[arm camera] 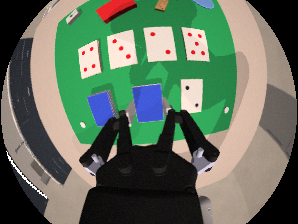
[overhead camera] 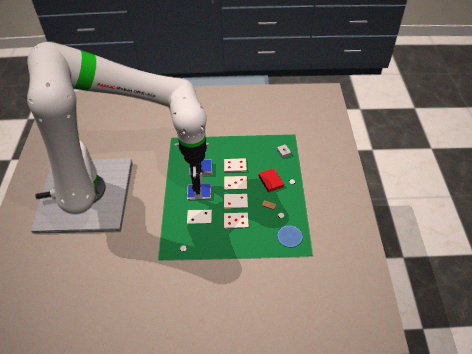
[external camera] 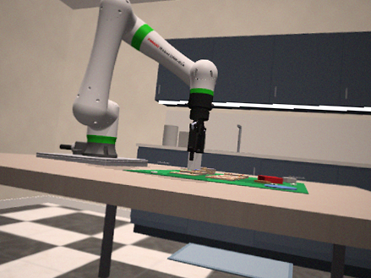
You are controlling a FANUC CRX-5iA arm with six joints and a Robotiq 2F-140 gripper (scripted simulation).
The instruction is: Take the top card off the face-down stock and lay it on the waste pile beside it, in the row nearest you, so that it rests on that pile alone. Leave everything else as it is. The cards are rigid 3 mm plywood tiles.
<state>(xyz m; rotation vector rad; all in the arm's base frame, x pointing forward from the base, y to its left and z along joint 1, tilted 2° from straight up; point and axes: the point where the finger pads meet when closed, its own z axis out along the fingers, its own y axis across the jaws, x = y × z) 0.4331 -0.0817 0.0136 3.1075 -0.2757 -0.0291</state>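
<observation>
The card is 3 cm below my hand. Also, from my hand: grey block 37 cm ahead, 14 cm to the left, 3 cm below; then red block 28 cm ahead, 3 cm below.
</observation>
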